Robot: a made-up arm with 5 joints.
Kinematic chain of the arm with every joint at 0, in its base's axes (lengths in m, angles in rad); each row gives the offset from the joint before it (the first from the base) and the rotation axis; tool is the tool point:
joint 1: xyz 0 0 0.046 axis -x
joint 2: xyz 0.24 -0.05 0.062 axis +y
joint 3: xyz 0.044 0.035 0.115 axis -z
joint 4: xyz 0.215 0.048 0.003 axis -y
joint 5: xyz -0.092 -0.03 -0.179 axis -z
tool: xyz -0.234 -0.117 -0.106
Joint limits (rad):
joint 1: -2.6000..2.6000
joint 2: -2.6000..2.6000
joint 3: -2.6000..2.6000
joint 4: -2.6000..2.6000
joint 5: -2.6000..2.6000
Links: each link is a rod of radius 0.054 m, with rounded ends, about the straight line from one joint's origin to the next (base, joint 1, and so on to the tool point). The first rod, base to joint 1, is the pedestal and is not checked.
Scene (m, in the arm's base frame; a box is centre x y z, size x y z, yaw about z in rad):
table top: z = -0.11
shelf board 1: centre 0.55 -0.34 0 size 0.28 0.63 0.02 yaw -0.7
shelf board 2: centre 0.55 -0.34 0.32 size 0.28 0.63 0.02 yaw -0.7
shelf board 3: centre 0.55 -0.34 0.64 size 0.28 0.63 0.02 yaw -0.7
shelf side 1: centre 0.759 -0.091 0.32 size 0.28 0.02 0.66 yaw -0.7
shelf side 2: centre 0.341 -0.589 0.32 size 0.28 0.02 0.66 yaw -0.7
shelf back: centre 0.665 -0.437 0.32 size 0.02 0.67 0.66 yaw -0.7
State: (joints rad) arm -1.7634 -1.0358 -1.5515 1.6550 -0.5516
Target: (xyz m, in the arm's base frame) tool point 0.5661 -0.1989 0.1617
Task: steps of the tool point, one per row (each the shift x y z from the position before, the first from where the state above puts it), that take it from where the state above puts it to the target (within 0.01 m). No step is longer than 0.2 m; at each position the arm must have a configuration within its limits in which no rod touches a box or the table.
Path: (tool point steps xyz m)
1: 0.0343 0.1929 -0.0127
2: -0.0062 0.1651 -0.0799
3: -0.0259 0.1080 -0.1251
4: -0.0266 0.0434 -0.1409
5: -0.0173 -0.0100 -0.1303
6: 0.0482 -0.0555 0.0329
7: 0.0399 -0.0636 0.0320
8: 0.0294 -0.0691 0.0314
9: 0.0174 -0.0714 0.0314
10: 0.0050 -0.0703 0.0318
11: 0.0114 -0.0160 -0.0063
12: 0.0098 -0.0216 0.0072

